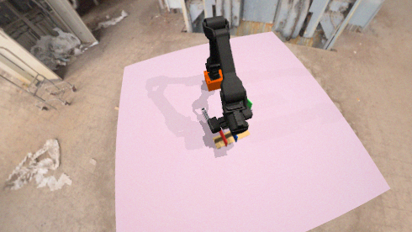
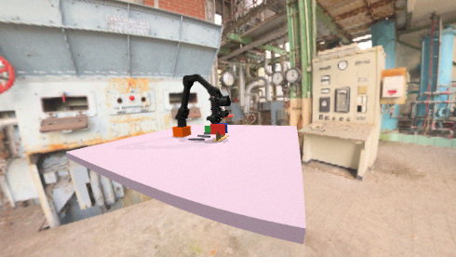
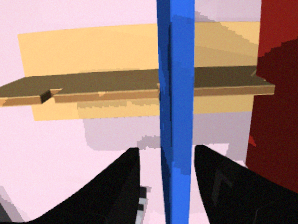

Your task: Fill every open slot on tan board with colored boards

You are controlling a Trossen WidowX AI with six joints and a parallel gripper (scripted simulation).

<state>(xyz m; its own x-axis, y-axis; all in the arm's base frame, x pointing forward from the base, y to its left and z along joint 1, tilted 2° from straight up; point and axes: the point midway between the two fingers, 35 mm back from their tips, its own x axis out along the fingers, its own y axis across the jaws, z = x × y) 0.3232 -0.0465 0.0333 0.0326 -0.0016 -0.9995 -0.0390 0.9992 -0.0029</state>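
Right now the blue board is 3 cm ahead of my gripper tip. Round my gripper tip: tan board: 3 cm below, 3 cm ahead; then red board: 5 cm to the right, 3 cm ahead; then green board: 14 cm to the left, 12 cm behind, 4 cm below.
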